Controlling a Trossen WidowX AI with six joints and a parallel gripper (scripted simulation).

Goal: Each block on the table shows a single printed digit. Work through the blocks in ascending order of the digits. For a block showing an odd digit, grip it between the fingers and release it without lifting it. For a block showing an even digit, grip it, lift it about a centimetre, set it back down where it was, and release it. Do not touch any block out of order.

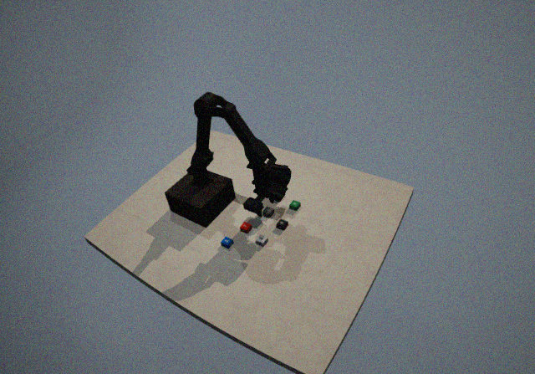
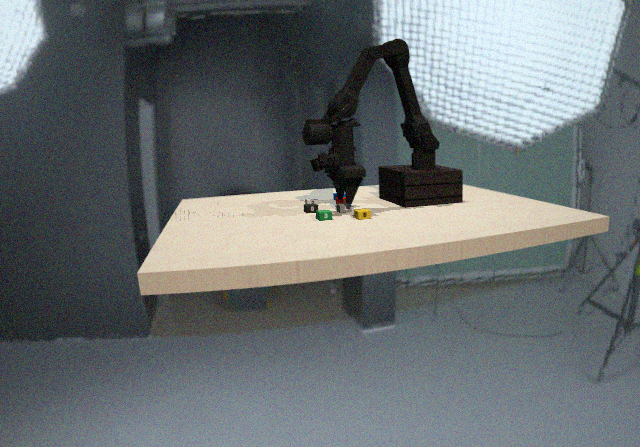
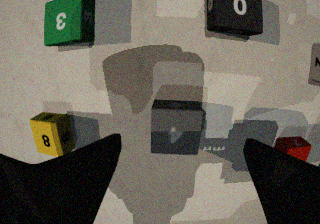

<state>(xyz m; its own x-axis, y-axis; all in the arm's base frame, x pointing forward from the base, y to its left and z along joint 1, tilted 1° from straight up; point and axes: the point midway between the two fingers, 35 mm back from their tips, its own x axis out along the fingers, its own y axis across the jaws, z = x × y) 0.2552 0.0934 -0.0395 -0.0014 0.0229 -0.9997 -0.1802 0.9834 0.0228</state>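
My gripper tip is 10 mm to the right of the grey block and 10 mm above it. The rest, counted from my gripper tip: red block 110 mm to the right, 10 mm below, 10 mm behind; white block 120 mm to the right, 90 mm ahead, 10 mm below; blue block 200 mm to the right, 10 mm below, 10 mm behind.
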